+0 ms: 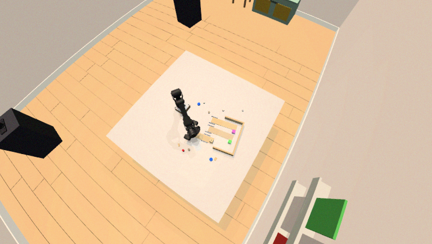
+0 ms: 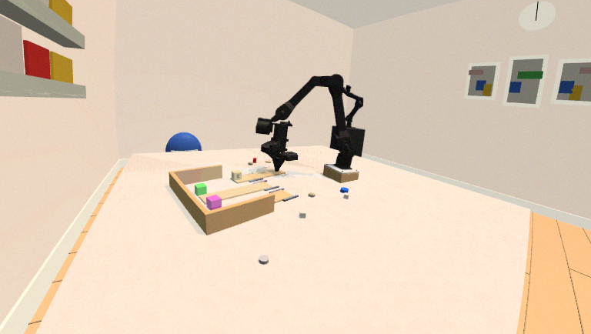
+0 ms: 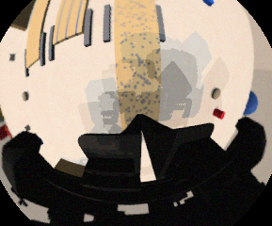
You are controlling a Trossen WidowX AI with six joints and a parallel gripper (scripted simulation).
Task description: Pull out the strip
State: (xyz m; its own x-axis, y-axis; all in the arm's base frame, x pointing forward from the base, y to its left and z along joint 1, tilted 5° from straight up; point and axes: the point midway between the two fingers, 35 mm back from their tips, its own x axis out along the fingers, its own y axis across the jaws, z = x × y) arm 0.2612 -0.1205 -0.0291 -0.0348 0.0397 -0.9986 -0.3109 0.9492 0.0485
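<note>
The speckled strip is 9 cm ahead of my gripper tip and 3 cm to the left of it. From my gripper tip the other things lie so: labelled cube 19 cm ahead, 6 cm to the left, 2 cm above; then grey disc 22 cm ahead, 49 cm to the left; then red piece 5 cm ahead, 17 cm to the right, 1 cm above.
</note>
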